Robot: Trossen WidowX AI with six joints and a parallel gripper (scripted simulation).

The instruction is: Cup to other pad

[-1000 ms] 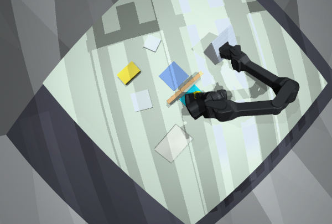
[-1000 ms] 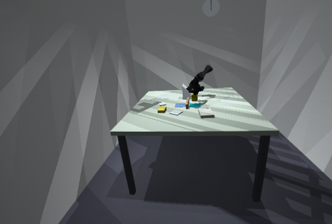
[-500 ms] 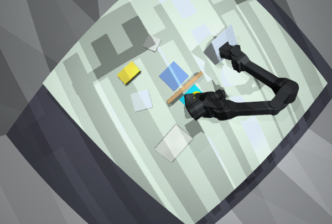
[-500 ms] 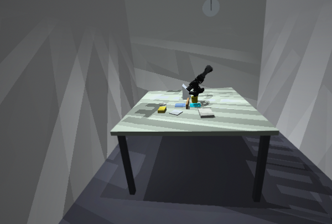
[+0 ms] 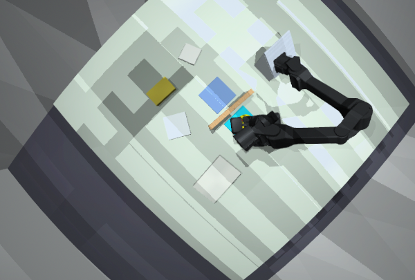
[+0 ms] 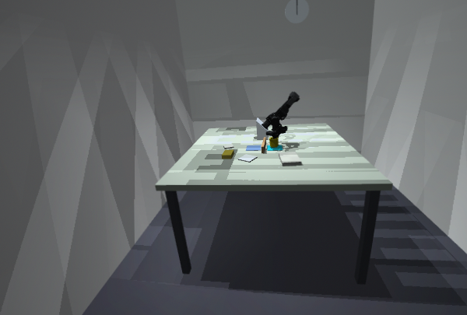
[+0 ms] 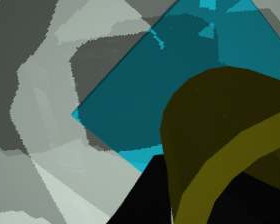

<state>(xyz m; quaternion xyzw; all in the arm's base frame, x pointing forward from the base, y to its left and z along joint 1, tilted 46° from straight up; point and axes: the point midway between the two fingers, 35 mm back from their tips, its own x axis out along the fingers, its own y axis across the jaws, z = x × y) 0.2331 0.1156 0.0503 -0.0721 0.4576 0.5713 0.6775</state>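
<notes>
Right now the yellow cup is 20 mm ahead of my gripper tip and 20 mm to the right of it. Also, from my gripper tip: wooden bar: 30 mm ahead, 100 mm to the right, 30 mm below; cyan pad: 30 mm ahead, 10 mm to the right, 50 mm below.
</notes>
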